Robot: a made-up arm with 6 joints.
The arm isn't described. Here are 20 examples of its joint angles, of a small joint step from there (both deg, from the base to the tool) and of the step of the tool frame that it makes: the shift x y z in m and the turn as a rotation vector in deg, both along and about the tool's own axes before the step.
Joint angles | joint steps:
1: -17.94 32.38 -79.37 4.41 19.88 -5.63 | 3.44 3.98 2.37 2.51 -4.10 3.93
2: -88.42 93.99 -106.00 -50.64 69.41 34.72 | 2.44 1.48 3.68 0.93 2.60 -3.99
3: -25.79 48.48 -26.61 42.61 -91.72 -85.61 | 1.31 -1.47 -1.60 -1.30 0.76 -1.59
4: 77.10 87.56 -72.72 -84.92 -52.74 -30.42 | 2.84 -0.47 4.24 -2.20 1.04 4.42
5: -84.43 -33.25 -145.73 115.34 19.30 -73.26 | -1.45 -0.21 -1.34 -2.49 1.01 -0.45
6: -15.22 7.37 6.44 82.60 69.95 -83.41 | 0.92 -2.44 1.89 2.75 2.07 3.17
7: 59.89 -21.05 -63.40 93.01 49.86 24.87 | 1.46 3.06 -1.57 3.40 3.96 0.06
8: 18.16 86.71 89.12 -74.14 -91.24 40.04 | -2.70 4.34 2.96 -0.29 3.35 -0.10
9: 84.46 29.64 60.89 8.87 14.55 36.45 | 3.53 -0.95 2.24 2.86 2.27 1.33
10: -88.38 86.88 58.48 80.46 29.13 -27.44 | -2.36 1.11 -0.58 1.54 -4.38 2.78
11: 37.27 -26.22 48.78 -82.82 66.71 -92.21 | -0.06 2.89 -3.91 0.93 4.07 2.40
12: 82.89 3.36 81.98 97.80 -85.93 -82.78 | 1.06 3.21 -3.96 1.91 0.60 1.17
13: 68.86 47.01 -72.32 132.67 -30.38 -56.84 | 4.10 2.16 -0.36 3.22 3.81 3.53
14: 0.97 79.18 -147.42 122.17 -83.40 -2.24 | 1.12 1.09 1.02 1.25 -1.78 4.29
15: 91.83 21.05 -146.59 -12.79 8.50 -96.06 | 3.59 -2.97 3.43 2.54 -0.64 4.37
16: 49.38 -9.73 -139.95 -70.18 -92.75 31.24 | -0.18 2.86 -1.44 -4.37 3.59 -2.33
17: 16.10 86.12 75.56 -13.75 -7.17 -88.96 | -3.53 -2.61 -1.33 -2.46 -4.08 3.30
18: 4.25 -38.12 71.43 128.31 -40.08 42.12 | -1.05 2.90 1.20 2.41 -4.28 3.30
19: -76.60 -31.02 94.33 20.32 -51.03 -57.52 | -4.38 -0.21 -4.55 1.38 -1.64 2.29
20: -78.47 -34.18 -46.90 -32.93 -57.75 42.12 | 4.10 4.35 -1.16 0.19 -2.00 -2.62
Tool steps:
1: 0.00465 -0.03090 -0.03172 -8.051 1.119 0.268
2: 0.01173 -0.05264 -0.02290 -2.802 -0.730 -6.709
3: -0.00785 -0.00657 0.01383 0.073 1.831 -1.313
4: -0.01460 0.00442 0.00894 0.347 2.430 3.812
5: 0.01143 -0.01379 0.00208 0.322 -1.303 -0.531
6: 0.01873 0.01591 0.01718 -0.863 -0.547 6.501
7: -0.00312 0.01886 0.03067 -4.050 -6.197 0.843
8: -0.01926 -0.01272 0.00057 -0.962 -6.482 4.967
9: -0.00930 -0.02614 -0.00648 -2.893 -2.793 -3.573
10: 0.00643 0.03121 0.01379 0.443 1.668 1.321
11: -0.03408 0.01460 -0.01367 -0.029 2.279 6.345
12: -0.04673 0.00701 0.00353 0.902 1.619 3.045
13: -0.08388 0.04061 0.00182 -0.540 2.200 11.992
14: -0.01370 0.00036 -0.02405 -4.671 3.886 2.307
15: -0.03898 -0.02778 -0.01830 -5.192 2.550 4.073
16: -0.00179 -0.02458 0.02941 3.157 -1.381 -2.229
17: -0.00436 -0.01337 -0.02772 -4.687 5.077 -1.494
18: 0.01851 0.03087 0.00050 -2.000 4.657 5.227
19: -0.02225 0.01524 -0.04778 -5.704 5.836 -0.077
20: 0.04809 -0.03637 0.01337 2.375 -1.635 -5.944
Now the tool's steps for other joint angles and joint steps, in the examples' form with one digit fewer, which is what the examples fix.
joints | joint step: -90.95 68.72 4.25 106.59 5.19 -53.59 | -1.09 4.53 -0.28 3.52 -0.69 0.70
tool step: -0.0495 0.0380 -0.0477 -0.32 2.98 4.63
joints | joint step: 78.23 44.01 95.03 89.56 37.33 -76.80 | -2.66 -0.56 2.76 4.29 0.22 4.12
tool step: -0.0156 0.0370 -0.0155 0.82 2.67 7.87
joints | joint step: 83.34 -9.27 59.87 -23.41 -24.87 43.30 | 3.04 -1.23 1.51 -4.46 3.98 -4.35
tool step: 0.0159 -0.0215 -0.0230 3.20 -2.93 -2.44
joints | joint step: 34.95 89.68 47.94 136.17 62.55 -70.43 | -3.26 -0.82 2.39 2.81 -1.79 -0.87
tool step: 0.0271 0.0379 0.0127 4.65 -2.71 0.65
